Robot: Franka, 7 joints.
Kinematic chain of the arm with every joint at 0, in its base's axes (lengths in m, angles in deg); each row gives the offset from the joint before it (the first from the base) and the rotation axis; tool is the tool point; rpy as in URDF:
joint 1: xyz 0 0 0.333 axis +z
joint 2: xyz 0 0 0 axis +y
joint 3: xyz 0 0 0.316 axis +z
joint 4: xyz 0.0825 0 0 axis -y
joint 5: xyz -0.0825 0 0.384 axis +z
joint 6: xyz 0 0 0 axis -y
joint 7: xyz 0.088 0 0 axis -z
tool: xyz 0 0 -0.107 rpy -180 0 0
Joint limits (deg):
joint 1: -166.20..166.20
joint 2: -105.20..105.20
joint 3: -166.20..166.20
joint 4: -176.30..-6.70
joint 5: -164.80..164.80
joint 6: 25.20..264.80
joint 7: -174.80..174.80
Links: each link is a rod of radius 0.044 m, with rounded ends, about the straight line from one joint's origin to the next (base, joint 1, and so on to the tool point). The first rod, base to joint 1, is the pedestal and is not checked.
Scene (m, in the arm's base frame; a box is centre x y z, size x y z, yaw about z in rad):
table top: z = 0
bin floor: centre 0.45 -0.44 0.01 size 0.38 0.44 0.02 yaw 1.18
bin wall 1: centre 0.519 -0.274 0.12 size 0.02 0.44 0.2 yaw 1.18
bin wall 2: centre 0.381 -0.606 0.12 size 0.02 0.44 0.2 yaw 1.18
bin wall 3: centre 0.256 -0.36 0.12 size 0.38 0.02 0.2 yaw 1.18
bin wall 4: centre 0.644 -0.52 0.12 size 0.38 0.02 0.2 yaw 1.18
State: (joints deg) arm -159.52 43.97 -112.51 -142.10 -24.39 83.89 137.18
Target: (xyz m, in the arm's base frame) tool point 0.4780 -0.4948 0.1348
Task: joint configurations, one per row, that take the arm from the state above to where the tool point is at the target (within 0.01 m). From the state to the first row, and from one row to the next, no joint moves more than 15 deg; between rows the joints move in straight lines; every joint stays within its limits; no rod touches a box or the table.
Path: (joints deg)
1: -145.88 42.58 -100.99 -136.02 -23.65 87.02 137.18
2: -132.24 41.18 -89.48 -129.95 -22.91 90.16 137.18
3: -118.60 39.79 -77.96 -123.87 -22.17 93.29 137.18
4: -104.96 38.39 -66.44 -117.79 -21.43 96.43 137.18
5: -91.33 37.00 -54.93 -111.71 -20.69 99.56 137.18
6: -77.69 35.61 -43.41 -105.64 -19.95 102.69 137.18
7: -64.05 34.21 -31.89 -99.56 -19.21 105.83 137.18
8: -50.41 32.82 -20.37 -93.48 -18.47 108.96 137.18
9: -36.77 31.43 -8.86 -87.40 -17.73 112.09 137.18
10: -37.28 41.41 -8.45 -85.38 -17.88 115.40 137.18
11: -37.80 51.40 -8.04 -83.36 -18.04 118.71 137.18

